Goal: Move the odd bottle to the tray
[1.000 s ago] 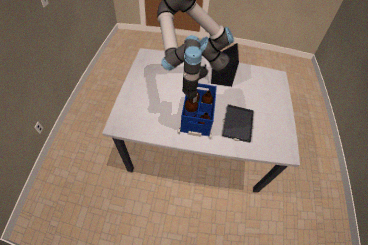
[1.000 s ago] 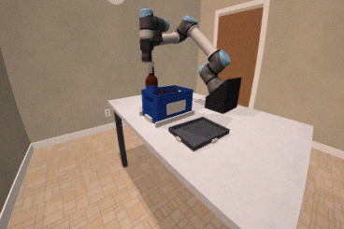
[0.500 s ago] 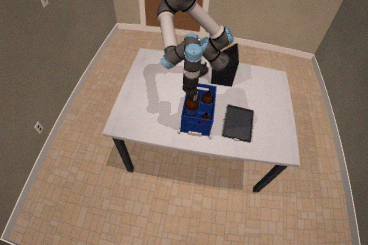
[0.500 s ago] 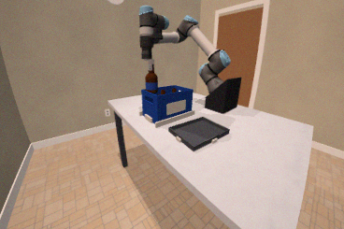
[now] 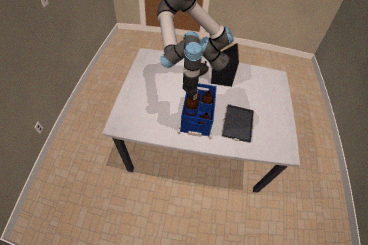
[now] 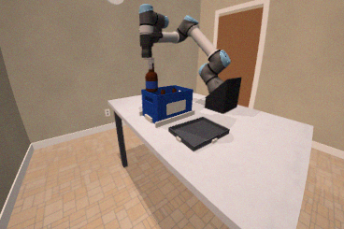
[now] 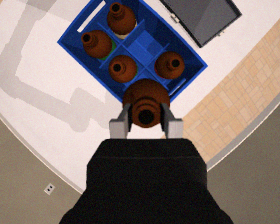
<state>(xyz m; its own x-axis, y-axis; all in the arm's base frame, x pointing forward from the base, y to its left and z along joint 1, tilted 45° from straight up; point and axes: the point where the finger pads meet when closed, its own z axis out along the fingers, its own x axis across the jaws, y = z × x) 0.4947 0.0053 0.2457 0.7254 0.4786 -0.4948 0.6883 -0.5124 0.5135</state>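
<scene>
The bottle lies 70 mm below my hand. The rest, counted from my hand: dark tray (70 mm behind, 320 mm to the left, 310 mm below); then blue crate (90 mm behind, 50 mm to the left, 240 mm below).
</scene>
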